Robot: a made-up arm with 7 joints. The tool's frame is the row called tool. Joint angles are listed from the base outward. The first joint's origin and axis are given. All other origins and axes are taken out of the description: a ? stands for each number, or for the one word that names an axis. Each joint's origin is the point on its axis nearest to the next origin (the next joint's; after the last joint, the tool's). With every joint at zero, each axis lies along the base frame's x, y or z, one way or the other. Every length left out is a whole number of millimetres.
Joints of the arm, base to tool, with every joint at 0 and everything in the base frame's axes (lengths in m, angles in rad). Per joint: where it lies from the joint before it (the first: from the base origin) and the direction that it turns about. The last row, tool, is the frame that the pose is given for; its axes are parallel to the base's.
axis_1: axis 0 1 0 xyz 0 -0.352 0.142
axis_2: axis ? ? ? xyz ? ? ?
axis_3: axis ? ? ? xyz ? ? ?
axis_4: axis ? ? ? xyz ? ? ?
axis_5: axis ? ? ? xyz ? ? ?
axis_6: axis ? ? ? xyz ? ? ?
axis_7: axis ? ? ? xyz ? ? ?
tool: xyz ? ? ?
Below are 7 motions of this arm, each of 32 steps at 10 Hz.
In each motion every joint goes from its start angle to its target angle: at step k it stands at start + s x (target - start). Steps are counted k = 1, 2, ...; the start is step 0. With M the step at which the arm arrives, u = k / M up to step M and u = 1 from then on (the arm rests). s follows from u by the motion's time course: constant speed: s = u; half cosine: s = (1 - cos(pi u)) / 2; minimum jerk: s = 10 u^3 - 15 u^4 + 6 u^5.
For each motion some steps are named. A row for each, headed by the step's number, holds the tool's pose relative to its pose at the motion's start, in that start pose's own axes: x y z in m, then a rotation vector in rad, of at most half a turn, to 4 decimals.
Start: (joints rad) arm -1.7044 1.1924 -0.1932 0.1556 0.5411 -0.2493 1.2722
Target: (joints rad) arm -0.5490 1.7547 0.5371 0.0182 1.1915 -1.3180 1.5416
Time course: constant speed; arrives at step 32
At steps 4, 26, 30, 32:
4: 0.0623 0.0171 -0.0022 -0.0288 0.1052 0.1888
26: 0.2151 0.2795 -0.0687 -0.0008 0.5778 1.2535
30: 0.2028 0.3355 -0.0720 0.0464 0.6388 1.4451
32: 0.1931 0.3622 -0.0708 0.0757 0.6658 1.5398

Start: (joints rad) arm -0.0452 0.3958 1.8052 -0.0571 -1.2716 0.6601 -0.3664
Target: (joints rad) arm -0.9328 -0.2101 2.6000 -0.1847 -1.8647 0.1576 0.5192
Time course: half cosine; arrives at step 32
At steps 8, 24, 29, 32:
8: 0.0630 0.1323 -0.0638 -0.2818 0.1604 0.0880
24: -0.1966 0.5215 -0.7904 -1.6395 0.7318 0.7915
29: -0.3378 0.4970 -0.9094 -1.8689 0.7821 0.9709
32: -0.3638 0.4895 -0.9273 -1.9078 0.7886 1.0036

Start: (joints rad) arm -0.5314 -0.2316 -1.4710 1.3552 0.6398 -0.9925 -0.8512
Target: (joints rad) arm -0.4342 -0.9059 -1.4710 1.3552 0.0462 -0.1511 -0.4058
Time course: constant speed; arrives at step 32
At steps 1, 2, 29, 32:
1: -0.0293 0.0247 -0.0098 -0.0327 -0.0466 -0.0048
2: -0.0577 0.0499 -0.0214 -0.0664 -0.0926 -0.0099
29: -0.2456 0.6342 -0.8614 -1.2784 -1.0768 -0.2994
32: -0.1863 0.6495 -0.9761 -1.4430 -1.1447 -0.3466

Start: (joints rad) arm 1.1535 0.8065 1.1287 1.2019 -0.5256 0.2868 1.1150
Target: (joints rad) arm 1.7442 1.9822 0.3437 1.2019 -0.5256 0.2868 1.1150
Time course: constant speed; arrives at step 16
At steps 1, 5, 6, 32:
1: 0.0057 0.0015 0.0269 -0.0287 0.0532 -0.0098
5: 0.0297 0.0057 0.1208 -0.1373 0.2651 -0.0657
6: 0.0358 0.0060 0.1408 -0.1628 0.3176 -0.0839
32: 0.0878 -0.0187 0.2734 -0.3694 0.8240 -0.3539

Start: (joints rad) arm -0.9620 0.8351 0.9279 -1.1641 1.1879 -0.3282 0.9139
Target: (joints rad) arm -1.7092 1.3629 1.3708 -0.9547 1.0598 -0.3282 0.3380
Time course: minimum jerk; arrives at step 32
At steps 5, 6, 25, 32:
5: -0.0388 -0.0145 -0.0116 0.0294 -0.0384 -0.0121
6: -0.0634 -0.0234 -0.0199 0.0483 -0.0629 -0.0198
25: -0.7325 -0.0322 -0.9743 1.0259 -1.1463 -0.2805
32: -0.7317 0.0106 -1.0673 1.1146 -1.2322 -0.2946

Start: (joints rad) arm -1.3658 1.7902 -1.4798 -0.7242 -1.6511 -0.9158 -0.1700
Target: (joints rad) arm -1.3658 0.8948 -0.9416 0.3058 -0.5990 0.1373 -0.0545
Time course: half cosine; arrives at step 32
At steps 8, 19, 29, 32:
8: -0.0056 -0.1403 -0.0156 0.1952 0.0042 0.0368
19: -0.2255 -0.4926 -0.2254 0.7242 -0.1575 -0.2254
29: -0.5330 -0.4929 -0.3337 0.8264 -0.3938 -0.5973
32: -0.5537 -0.4860 -0.3378 0.8253 -0.4123 -0.6221

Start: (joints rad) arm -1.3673 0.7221 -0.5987 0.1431 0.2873 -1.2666 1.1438
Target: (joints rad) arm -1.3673 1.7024 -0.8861 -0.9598 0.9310 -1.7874 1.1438
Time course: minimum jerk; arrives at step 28
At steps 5, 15, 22, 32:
5: 0.0137 -0.0121 -0.0036 -0.0044 -0.0247 0.0563
15: 0.2151 -0.0718 0.0601 -0.1754 -0.1926 0.7724
22: 0.3289 -0.0044 0.1675 -0.3506 -0.1188 1.2526
32: 0.3446 0.0166 0.1869 -0.3810 -0.0851 1.3378

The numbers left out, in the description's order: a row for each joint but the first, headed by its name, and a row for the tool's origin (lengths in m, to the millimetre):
axis_2: axis 0 -1 0, xyz 0.356 0 0.072
axis_3: axis -1 0 0, xyz 0.017 0 -0.026
axis_4: axis 0 -1 0, xyz 0 -0.31 -0.044
axis_5: axis 1 0 0, xyz -0.085 0 -0.016
axis_6: axis 0 -1 0, xyz 0 0.002 0.257
axis_7: axis -1 0 0, xyz 0.042 0 0.261
tool: xyz 0 -0.069 0.326

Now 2 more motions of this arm.
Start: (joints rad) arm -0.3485 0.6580 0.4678 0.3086 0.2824 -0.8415 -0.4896
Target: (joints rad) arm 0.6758 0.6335 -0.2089 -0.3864 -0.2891 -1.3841 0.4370
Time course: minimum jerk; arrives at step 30
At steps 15, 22, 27, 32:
15: 0.6721 -0.0658 -0.4669 -0.3572 1.1081 -0.2200
22: 0.6828 -0.1358 -1.1682 -0.5412 2.0193 0.0734
27: 0.5725 -0.1339 -1.3552 -0.5489 2.2747 0.2525
32: 0.5623 -0.1331 -1.3679 -0.5483 2.2932 0.2678

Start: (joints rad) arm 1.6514 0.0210 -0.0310 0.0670 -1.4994 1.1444 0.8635
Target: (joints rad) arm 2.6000 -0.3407 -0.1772 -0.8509 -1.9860 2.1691 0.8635
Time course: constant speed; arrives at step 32
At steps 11, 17, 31, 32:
11: -0.2016 -0.2243 -0.2285 0.7187 -0.4335 -0.0541
17: -0.2639 -0.2393 -0.4491 1.1614 -0.5797 -0.1755
31: -0.3551 0.1314 -0.8137 2.2417 -0.4917 -0.6702
32: -0.3642 0.1702 -0.8178 2.3156 -0.4543 -0.7145

